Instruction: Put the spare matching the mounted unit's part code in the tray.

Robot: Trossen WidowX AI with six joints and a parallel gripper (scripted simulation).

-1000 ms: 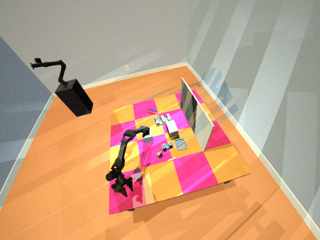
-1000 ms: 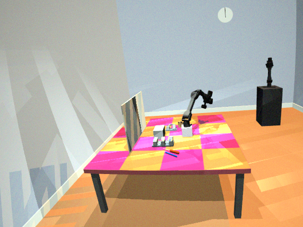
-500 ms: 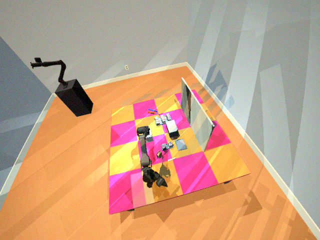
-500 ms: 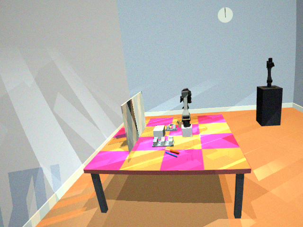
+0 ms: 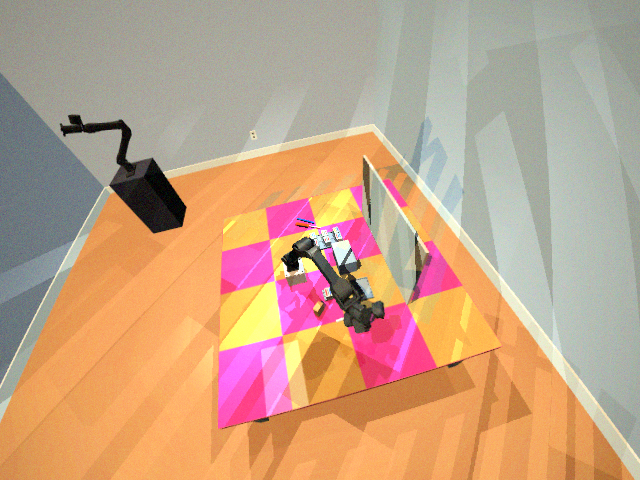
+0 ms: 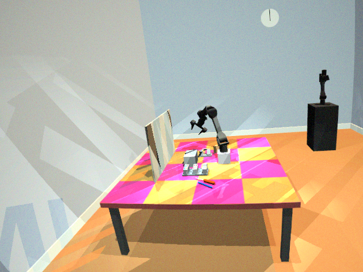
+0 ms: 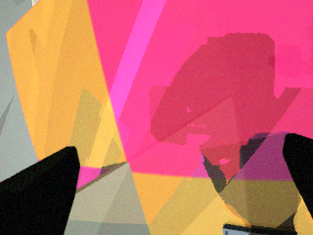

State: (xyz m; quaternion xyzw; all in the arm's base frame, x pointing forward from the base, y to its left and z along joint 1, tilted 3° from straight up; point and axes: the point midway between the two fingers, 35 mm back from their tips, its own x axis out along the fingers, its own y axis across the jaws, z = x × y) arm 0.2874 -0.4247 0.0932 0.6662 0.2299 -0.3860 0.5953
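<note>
Now: gripper tip 260 mm to the right of the small rack, 160 mm above it and 120 mm past it. Round my gripper tip: flat grey tray: 240 mm to the left, 160 mm below, 20 mm ahead; then brown block: 220 mm behind, 180 mm to the left, 130 mm below; then grey mounted unit: 450 mm to the left, 120 mm below, 20 mm behind.
</note>
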